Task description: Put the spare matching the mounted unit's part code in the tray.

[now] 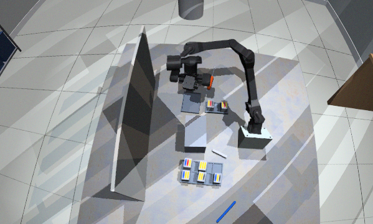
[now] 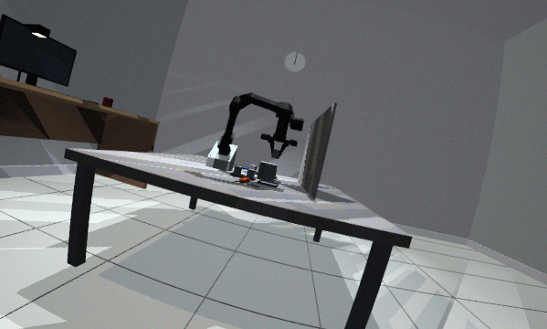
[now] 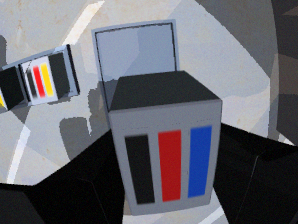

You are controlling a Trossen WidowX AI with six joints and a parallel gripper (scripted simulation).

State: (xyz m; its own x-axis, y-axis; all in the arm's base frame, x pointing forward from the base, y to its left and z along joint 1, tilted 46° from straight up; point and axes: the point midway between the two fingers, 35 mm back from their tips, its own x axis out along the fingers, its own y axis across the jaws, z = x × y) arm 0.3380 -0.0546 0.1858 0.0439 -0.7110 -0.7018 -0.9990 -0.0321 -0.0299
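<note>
Right now my gripper tip is 150 mm above the flat grey tray. Also, from my gripper tip: mounted unit (60 mm behind, 210 mm to the left, 100 mm below); blue pen (260 mm behind, 570 mm to the left, 140 mm below); grey spare block (20 mm above).
</note>
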